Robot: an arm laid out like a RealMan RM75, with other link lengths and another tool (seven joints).
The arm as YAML. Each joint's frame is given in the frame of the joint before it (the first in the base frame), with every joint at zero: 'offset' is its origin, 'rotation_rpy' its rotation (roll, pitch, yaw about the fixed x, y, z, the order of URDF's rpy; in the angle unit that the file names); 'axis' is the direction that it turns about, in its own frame. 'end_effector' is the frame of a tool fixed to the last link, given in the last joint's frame.
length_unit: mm
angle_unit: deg
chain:
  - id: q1
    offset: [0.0, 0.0, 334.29]
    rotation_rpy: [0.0, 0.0, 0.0]
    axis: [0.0, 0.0, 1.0]
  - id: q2
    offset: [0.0, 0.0, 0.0]
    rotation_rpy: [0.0, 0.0, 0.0]
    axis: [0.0, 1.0, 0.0]
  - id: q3
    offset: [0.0, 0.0, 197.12]
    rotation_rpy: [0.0, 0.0, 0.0]
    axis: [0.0, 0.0, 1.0]
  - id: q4
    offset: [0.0, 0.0, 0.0]
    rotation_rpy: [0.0, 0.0, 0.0]
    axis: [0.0, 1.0, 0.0]
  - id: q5
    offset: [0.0, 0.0, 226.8]
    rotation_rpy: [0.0, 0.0, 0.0]
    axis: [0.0, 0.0, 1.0]
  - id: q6
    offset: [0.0, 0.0, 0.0]
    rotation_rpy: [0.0, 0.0, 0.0]
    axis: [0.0, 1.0, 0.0]
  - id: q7
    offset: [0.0, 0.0, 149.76]
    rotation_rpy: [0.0, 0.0, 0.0]
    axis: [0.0, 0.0, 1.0]
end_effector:
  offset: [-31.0, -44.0, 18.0]
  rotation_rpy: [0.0, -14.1, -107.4]
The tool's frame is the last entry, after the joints.
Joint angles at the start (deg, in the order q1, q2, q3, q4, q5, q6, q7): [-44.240 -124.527 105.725 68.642 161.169 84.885 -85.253]
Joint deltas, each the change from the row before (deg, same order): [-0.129 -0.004 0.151 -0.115 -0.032 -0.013 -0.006]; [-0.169 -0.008 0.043 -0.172 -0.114 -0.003 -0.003]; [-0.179 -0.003 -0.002 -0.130 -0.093 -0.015 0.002]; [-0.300 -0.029 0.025 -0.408 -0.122 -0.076 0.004]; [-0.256 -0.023 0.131 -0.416 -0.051 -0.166 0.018]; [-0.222 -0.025 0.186 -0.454 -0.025 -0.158 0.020]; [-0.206 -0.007 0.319 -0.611 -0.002 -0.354 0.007]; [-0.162 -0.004 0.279 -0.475 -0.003 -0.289 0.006]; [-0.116 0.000 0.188 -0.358 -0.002 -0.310 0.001]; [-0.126 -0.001 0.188 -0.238 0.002 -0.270 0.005]
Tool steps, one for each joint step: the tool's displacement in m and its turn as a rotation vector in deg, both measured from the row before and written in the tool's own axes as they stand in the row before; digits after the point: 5 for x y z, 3 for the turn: [0.00011 0.00071 0.00018 0.112 -0.049 0.163]; [0.00018 0.00060 0.00016 -0.004 -0.077 0.097]; [0.00037 0.00050 -0.00020 -0.008 -0.005 0.083]; [0.00043 0.00061 0.00058 0.034 -0.133 0.101]; [0.00044 0.00061 0.00082 0.137 -0.091 0.157]; [0.00020 0.00052 0.00126 0.188 -0.162 0.162]; [0.00028 0.00040 0.00202 0.276 -0.149 0.180]; [0.00022 0.00039 0.00158 0.233 -0.107 0.165]; [0.00040 0.00023 0.00105 0.144 0.011 0.102]; [0.00054 0.00052 0.00045 0.142 0.089 0.155]
